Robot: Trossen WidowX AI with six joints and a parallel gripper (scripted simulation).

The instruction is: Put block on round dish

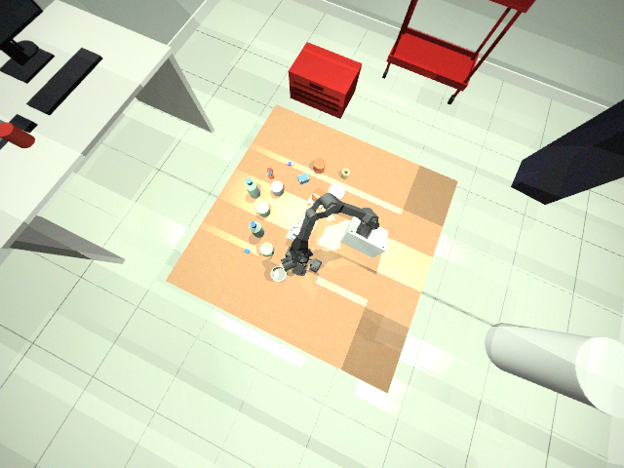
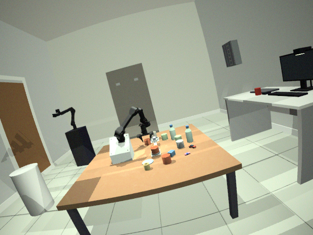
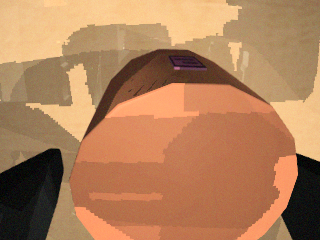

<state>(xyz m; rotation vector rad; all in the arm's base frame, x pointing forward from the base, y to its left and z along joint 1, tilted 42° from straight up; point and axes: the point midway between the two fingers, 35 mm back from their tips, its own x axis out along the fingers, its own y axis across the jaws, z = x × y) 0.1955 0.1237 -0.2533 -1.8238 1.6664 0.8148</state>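
Right now my gripper tip is 11 cm to the left of the grey block, 11 cm short of it and 5 cm below it. Round my gripper tip: pale blue round dish 47 cm to the right, 6 cm ahead, 3 cm below; then grey cylinder 36 cm ahead, 27 cm to the right; then balance beam 23 cm to the right, 12 cm ahead.
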